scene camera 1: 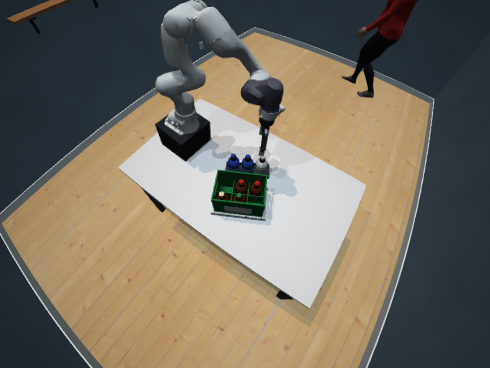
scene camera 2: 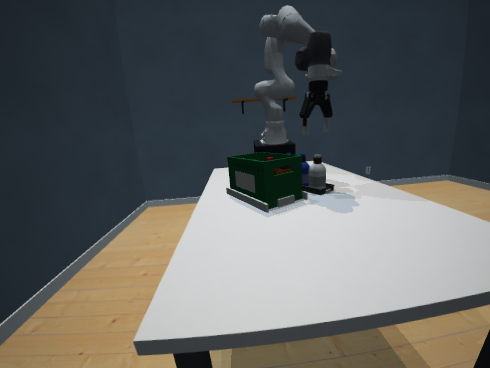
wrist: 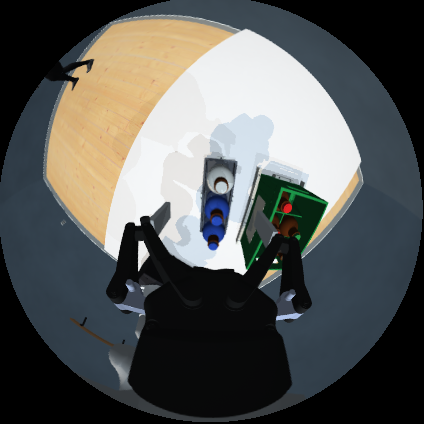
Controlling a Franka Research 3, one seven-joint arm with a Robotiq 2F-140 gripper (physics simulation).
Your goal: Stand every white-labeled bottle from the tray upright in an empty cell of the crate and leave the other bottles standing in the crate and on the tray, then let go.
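Observation:
A white-labeled bottle (scene camera 1: 262, 165) (scene camera 2: 317, 176) (wrist: 219, 177) stands upright at one end of the dark tray (scene camera 2: 326, 189) (wrist: 232, 167). Two blue bottles (scene camera 1: 233, 162) (scene camera 1: 247, 162) (wrist: 217, 205) (wrist: 214, 232) stand beside it in a row. The green crate (scene camera 1: 257, 209) (scene camera 2: 287, 189) (wrist: 272, 186) holds brown bottles with two red caps (scene camera 1: 241, 182) (scene camera 1: 256, 183), a cream cap (scene camera 1: 221, 194) and a green cap (scene camera 1: 239, 195). In scene camera 1 its back left cell is empty, and no bottle shows in the front right cell. My gripper (scene camera 1: 263, 151) (scene camera 2: 316, 127) (wrist: 213, 213) is open and empty, high above the tray.
Low grey rails (scene camera 1: 238, 216) (scene camera 2: 247, 199) edge the crate's base on the white table (scene camera 1: 310, 220) (scene camera 2: 300, 280) (wrist: 295, 115). The crate's walls rise close beside the tray. The black robot base (scene camera 1: 183, 137) stands at the table's far end. A person (scene camera 1: 382, 42) stands beyond the table.

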